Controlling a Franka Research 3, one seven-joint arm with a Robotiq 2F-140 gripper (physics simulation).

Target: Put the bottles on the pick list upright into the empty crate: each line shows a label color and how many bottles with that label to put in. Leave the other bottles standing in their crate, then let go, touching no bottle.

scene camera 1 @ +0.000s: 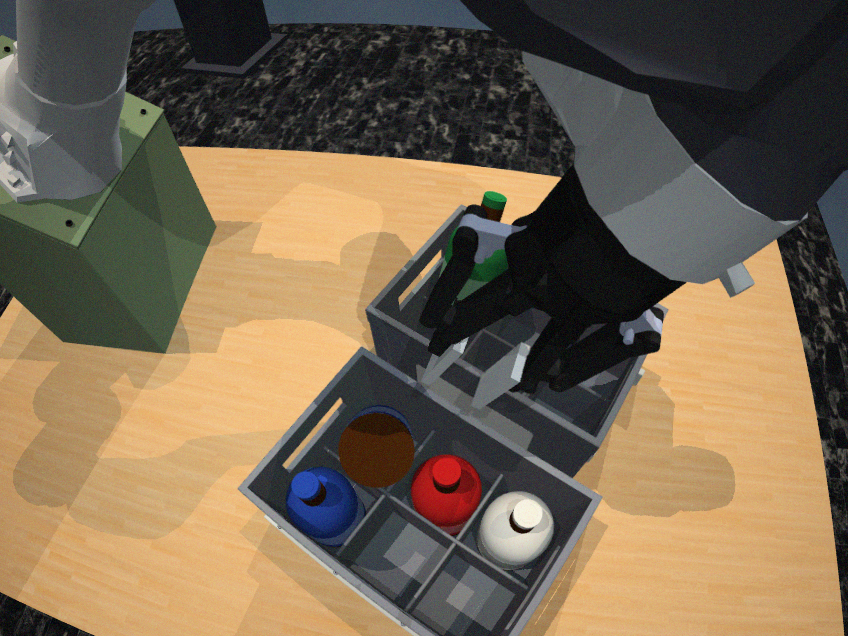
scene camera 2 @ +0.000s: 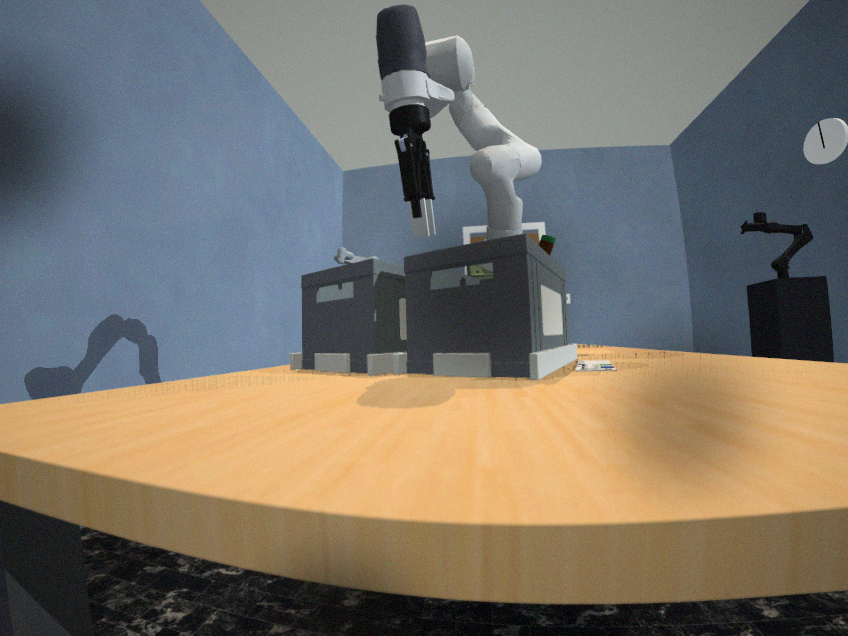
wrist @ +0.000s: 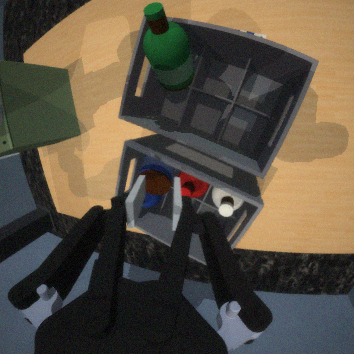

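The near crate (scene camera 1: 547, 484) (scene camera 2: 335, 327) (wrist: 249, 186) holds an upright blue bottle (scene camera 1: 321, 506), a bottle upside down with its round brown base (scene camera 1: 376, 451) (wrist: 155, 182) upward, a red bottle (scene camera 1: 446, 494) (wrist: 195, 184) and a white bottle (scene camera 1: 515, 533) (wrist: 226, 196). The far crate (scene camera 1: 391, 343) (scene camera 2: 469, 318) (wrist: 280, 62) holds a green bottle (scene camera 1: 486, 263) (scene camera 2: 546, 245) (wrist: 170, 52) in a corner compartment; it looks tilted in scene camera 2. My gripper (scene camera 1: 469, 373) (scene camera 2: 424, 225) (wrist: 158, 186) is partly open and empty, above the crates and apart from the bottles.
A small printed sheet (scene camera 2: 594, 365) (wrist: 254, 34) lies beside the far crate; its text is unreadable. The green robot pedestal (scene camera 1: 143, 260) (wrist: 37, 107) stands left of the crates. The crate rims and dividers rise close around the bottles.
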